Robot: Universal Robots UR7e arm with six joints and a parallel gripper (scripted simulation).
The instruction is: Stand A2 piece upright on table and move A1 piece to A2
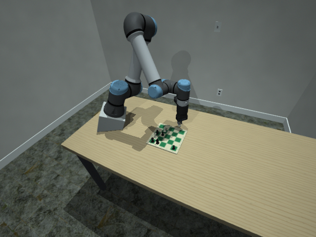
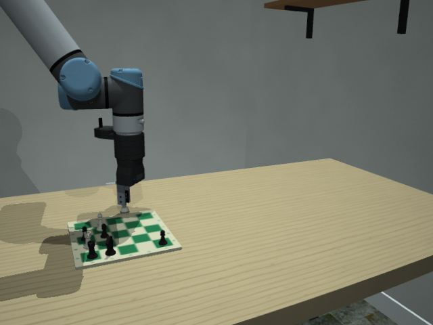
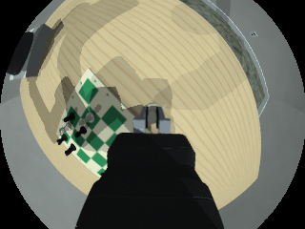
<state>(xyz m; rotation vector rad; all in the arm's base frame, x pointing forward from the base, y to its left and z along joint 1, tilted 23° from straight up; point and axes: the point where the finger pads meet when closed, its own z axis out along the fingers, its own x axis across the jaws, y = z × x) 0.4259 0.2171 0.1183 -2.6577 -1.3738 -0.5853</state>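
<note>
My gripper is now 10 mm above the white chess piece. The rest, counted from my hand: chessboard (10 mm behind, 140 mm to the right, 40 mm below).
</note>
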